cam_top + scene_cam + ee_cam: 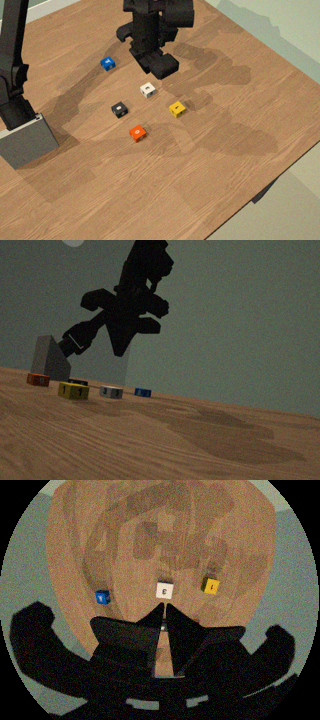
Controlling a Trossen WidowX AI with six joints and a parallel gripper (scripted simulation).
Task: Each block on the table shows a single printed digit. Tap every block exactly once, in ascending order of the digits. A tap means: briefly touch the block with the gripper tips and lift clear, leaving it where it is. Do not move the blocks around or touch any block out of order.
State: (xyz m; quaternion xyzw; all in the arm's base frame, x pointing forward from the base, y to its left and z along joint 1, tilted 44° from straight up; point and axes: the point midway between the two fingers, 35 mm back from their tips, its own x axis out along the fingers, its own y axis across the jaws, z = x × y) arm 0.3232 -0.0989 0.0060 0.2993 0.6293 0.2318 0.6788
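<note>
My gripper tip is 100 mm past the black block and 70 mm above it. Also, from my gripper tip: orange block (110 mm behind, 100 mm to the right, 70 mm below); then yellow block marked 1 (20 mm ahead, 110 mm to the right, 70 mm below); then white block marked 3 (70 mm below).
</note>
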